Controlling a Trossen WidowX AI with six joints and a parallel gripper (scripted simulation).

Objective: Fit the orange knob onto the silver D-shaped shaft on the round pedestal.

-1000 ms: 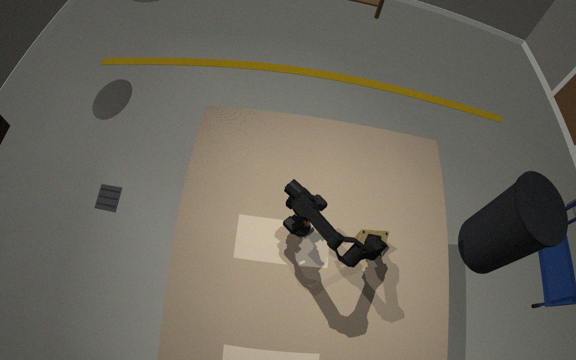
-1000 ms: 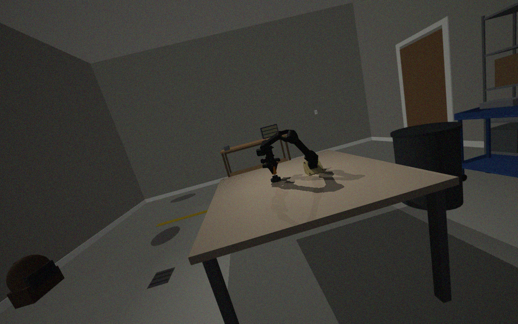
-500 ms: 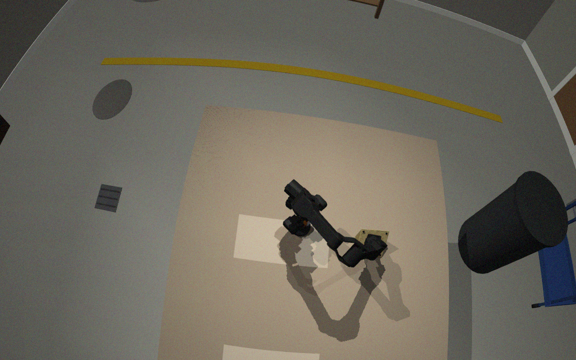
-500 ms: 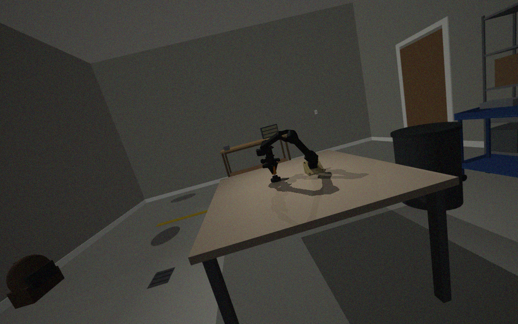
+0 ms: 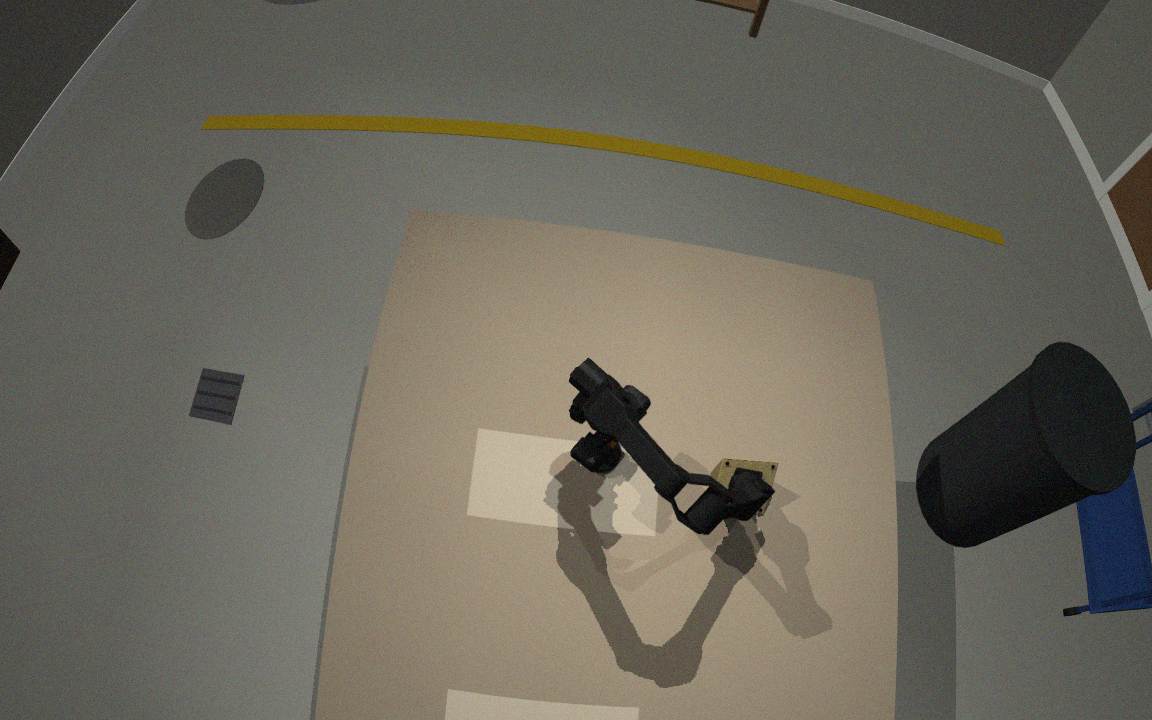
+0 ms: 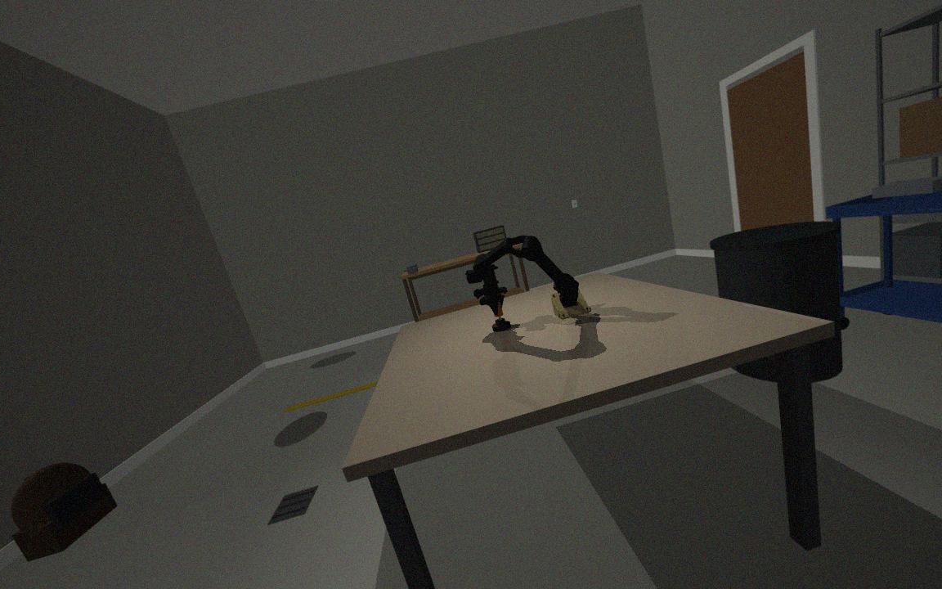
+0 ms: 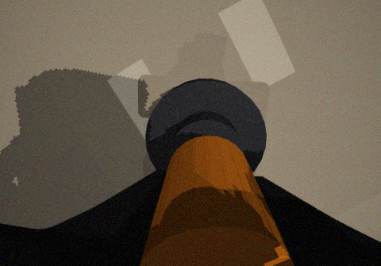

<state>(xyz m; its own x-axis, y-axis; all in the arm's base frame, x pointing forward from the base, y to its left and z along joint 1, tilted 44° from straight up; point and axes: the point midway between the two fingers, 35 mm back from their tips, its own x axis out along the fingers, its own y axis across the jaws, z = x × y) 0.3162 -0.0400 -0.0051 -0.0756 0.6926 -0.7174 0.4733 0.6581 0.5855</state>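
My gripper tip is now 3 cm below the orange knob. The rest, counted from my gripper tip: round pedestal 4 cm below.
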